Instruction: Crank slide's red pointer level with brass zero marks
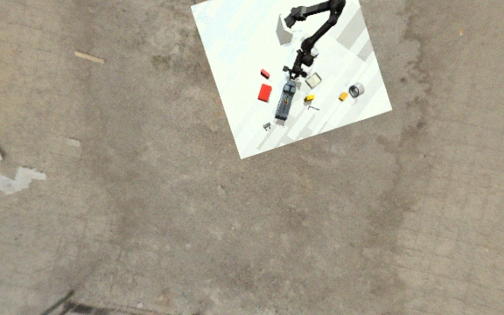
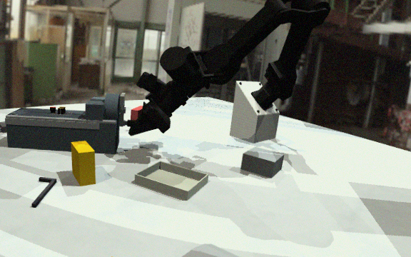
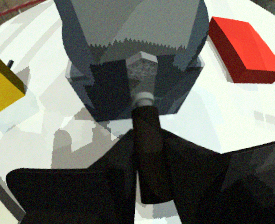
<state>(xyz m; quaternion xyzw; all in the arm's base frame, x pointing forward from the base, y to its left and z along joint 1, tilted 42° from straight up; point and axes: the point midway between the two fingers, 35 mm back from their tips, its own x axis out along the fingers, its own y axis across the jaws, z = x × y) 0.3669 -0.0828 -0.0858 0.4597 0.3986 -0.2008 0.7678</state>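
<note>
Right now the dark crank handle is 2 cm above my gripper tip, 1 cm to the left of it and 1 cm behind it. From my gripper tip the other things lie so: red pointer (14 cm ahead, 12 cm to the right, 5 cm above); then shallow grey tray (19 cm to the left, 6 cm ahead, 3 cm below); then yellow block (17 cm ahead, 8 cm to the left, 1 cm below).
</note>
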